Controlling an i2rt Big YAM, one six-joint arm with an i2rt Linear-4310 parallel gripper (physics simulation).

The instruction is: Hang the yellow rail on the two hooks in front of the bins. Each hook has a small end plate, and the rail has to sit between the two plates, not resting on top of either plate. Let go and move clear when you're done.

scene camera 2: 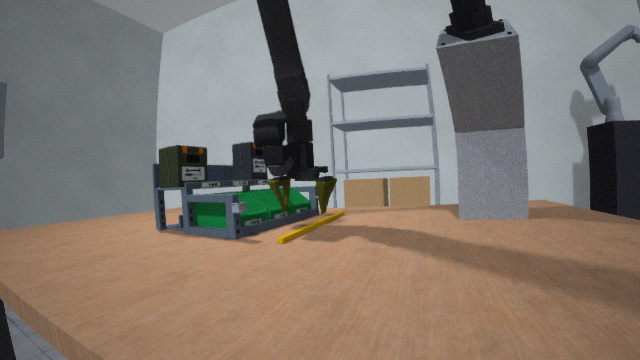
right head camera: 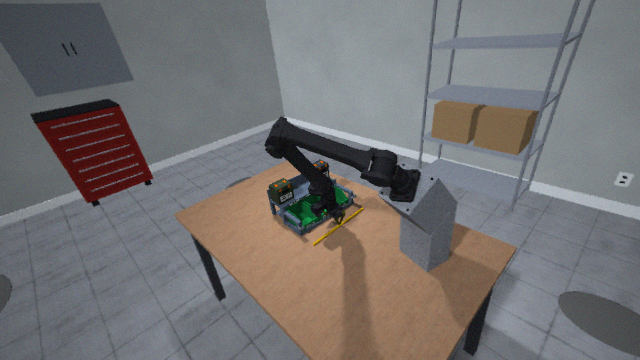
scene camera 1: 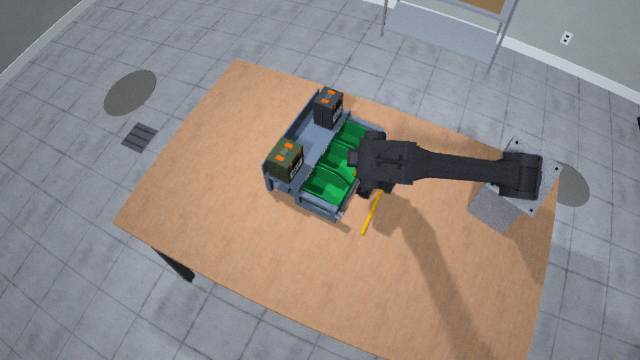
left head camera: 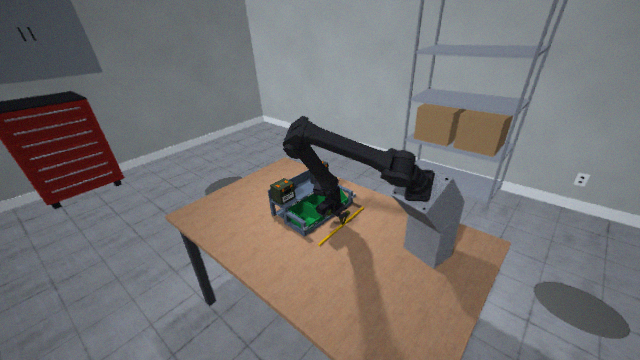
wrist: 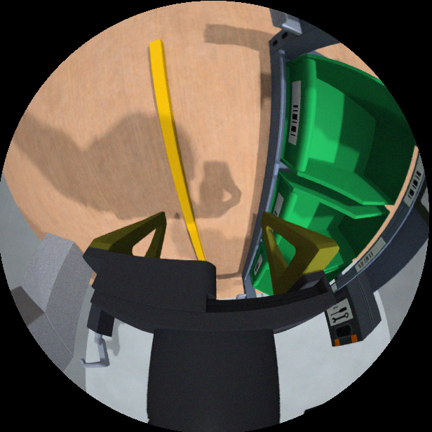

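Pixels of known places: gripper, between the fingertips: (scene camera 2: 303, 212) (right head camera: 333, 219) (left head camera: 336, 219); arm's base, origin of its link: (scene camera 2: 474, 31) (right head camera: 405, 186) (scene camera 1: 524, 176) (left head camera: 419, 186).
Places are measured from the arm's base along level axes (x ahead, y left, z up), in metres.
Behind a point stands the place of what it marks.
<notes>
The yellow rail (left head camera: 330, 236) @(x 0.377, y 0.036, z -0.392 m) (right head camera: 327, 234) @(x 0.379, y 0.021, z -0.391 m) (scene camera 1: 371, 214) @(x 0.380, y 0.037, z -0.388 m) (scene camera 2: 311, 227) @(x 0.373, y -0.013, z -0.392 m) (wrist: 170, 140) lies on the table, in front of and roughly parallel to the green bins (left head camera: 305, 212) @(x 0.589, y -0.043, z -0.380 m) (scene camera 1: 327, 185) @(x 0.556, y -0.025, z -0.389 m) (wrist: 330, 115). The near hook (scene camera 1: 341, 215) @(x 0.470, y 0.099, z -0.329 m) (scene camera 2: 239, 206) @(x 0.471, y 0.107, z -0.335 m) (wrist: 287, 22) is a small light grey piece on the rack's front corner. The far hook (wrist: 241, 296) shows in part in the wrist view. My gripper (left head camera: 344, 218) @(x 0.403, y -0.062, z -0.366 m) (right head camera: 339, 218) @(x 0.403, y -0.062, z -0.366 m) (scene camera 2: 304, 210) @(x 0.403, y -0.062, z -0.366 m) (wrist: 213, 216) is open and empty, pointing down a little above the table. Its fingers are apart, above the rail's far half. In the scene camera 1 view the arm hides the rail's far end.
A blue-grey rack (scene camera 2: 233, 222) @(x 0.490, y 0.100, z -0.365 m) holds the bins. A green toolbox (scene camera 1: 285, 160) @(x 0.674, y 0.035, z -0.201 m) (scene camera 2: 182, 166) @(x 0.655, y 0.048, z -0.250 m) and a dark grey toolbox (scene camera 1: 328, 107) @(x 0.608, y -0.191, z -0.178 m) stand on its upper shelf. The arm's grey pedestal (left head camera: 432, 235) @(x -0.066, y -0.041, z -0.234 m) (scene camera 2: 492, 175) @(x -0.022, y -0.057, z -0.303 m) stands on the other side of the rail from the rack.
</notes>
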